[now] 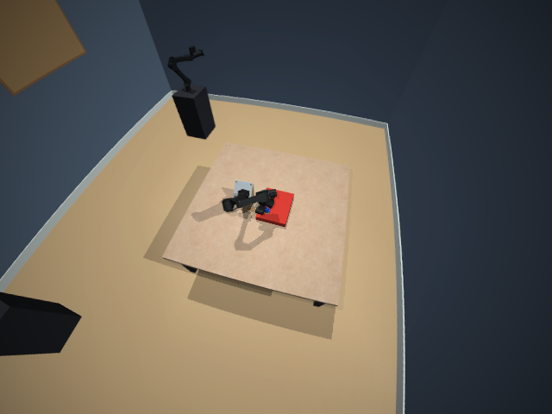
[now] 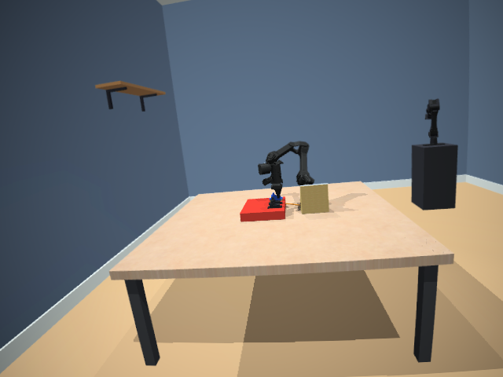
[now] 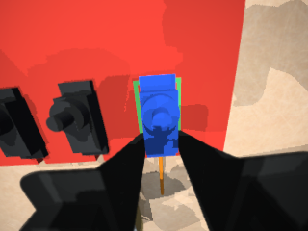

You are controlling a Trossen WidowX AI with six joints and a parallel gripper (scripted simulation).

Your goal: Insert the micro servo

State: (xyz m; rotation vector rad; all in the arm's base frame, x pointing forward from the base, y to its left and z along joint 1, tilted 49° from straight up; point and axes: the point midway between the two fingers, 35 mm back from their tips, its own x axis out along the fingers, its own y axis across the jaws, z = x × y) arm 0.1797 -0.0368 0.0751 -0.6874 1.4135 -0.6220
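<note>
The red deck is 120 mm ahead of my gripper tip, 80 mm to the left of it and 40 mm below it.
</note>
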